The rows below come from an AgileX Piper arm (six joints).
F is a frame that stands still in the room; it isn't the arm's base.
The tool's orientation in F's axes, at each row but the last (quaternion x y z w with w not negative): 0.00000, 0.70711, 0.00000, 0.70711; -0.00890, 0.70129, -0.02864, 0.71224; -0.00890, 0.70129, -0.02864, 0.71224; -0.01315, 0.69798, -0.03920, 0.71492; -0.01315, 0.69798, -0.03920, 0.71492; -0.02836, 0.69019, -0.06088, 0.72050; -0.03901, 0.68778, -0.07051, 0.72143; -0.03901, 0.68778, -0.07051, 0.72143; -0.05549, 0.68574, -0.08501, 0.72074; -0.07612, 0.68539, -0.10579, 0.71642; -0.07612, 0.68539, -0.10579, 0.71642; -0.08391, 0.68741, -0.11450, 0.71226
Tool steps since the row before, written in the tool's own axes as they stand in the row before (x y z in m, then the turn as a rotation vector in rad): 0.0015, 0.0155, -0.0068, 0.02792, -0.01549, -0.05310; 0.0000, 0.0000, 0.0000, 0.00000, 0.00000, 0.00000; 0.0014, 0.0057, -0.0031, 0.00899, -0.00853, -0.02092; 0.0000, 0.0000, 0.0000, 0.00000, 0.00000, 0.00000; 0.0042, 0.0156, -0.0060, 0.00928, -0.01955, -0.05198; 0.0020, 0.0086, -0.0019, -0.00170, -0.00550, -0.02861; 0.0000, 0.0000, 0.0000, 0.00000, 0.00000, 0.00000; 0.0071, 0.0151, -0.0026, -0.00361, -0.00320, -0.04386; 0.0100, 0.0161, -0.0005, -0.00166, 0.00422, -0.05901; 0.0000, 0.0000, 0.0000, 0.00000, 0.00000, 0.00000; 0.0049, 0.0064, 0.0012, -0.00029, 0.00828, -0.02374; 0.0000, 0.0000, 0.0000, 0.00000, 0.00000, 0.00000
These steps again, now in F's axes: -0.0068, 0.0155, -0.0015, -0.05310, -0.01549, -0.02792; 0.0000, 0.0000, 0.0000, 0.00000, 0.00000, 0.00000; -0.0029, 0.0057, -0.0017, -0.02102, -0.00842, -0.00886; 0.0000, 0.0000, 0.0000, 0.00000, 0.00000, 0.00000; -0.0053, 0.0154, -0.0055, -0.05246, -0.01831, -0.00913; -0.0014, 0.0084, -0.0031, -0.02889, -0.00400, 0.00107; 0.0000, 0.0000, 0.0000, 0.00000, 0.00000, 0.00000; -0.0016, 0.0139, -0.0095, -0.04408, -0.00081, 0.00182; 0.0007, 0.0138, -0.0130, -0.05877, 0.00662, -0.00235; 0.0000, 0.0000, 0.0000, 0.00000, 0.00000, 0.00000; 0.0017, 0.0049, -0.0063, -0.02332, 0.00893, -0.00298; 0.0000, 0.0000, 0.0000, 0.00000, 0.00000, 0.00000
